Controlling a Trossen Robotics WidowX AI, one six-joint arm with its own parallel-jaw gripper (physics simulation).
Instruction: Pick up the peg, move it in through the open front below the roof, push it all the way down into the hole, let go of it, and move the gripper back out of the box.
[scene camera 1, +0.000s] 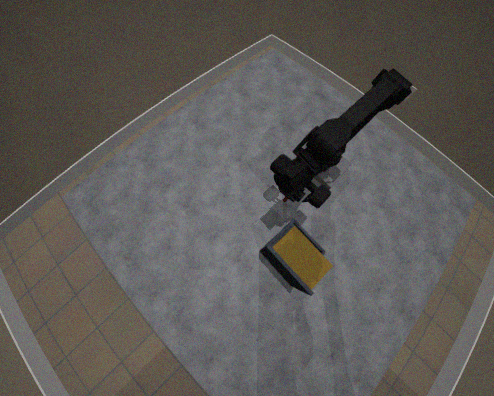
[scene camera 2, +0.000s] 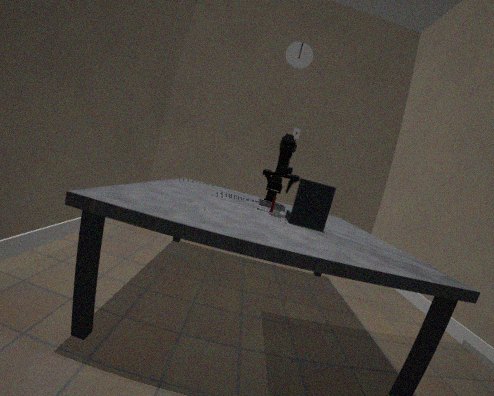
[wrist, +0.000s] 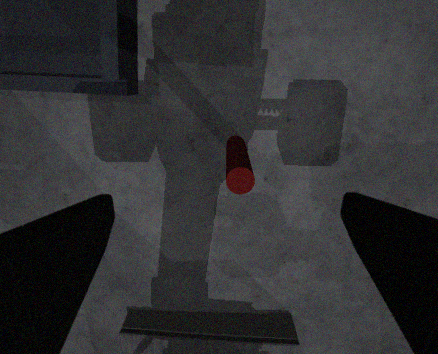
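Observation:
The red peg (scene camera 1: 285, 200) (scene camera 2: 273, 203) (wrist: 240, 180) stands upright on the table beside the box. My gripper (scene camera 2: 278, 190) (wrist: 229, 204) is wide open and empty, pointing down above the peg. In the wrist view the peg's round top lies between the two fingers sideways, a little right of the middle and slightly ahead of the fingertip line, touching neither finger. The dark box has a yellow roof (scene camera 1: 302, 257) in scene camera 1; its dark wall shows in scene camera 2 (scene camera 2: 314, 205) and its corner in the wrist view (wrist: 127, 50). The hole does not show.
The grey table (scene camera 1: 190, 240) (scene camera 2: 210, 220) carries the arm, peg and box. The box stands close to the peg, at the upper left in the wrist view. The arm's shadow falls around the peg. A dark flat bar (wrist: 210, 325) crosses the bottom of the wrist view.

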